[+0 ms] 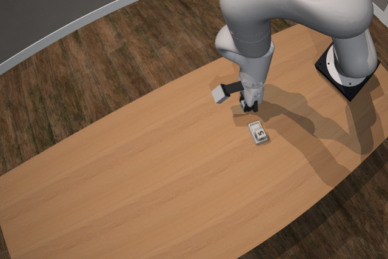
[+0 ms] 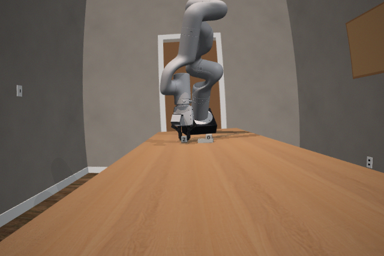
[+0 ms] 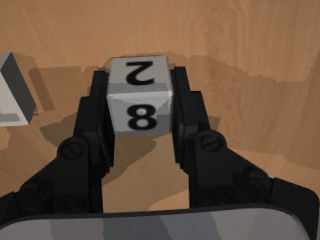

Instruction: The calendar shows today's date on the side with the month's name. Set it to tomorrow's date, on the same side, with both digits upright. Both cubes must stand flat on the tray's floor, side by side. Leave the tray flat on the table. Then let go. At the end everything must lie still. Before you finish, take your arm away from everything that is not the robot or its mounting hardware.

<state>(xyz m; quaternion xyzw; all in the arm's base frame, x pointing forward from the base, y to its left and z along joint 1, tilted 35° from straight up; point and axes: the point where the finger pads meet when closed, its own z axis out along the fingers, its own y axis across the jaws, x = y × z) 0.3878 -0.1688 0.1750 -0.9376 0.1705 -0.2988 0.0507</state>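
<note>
My hand is 20 mm above the white digit cube. From my hand the other things lie so: calendar tray: 100 mm to the left, 40 mm ahead, 30 mm below.
</note>
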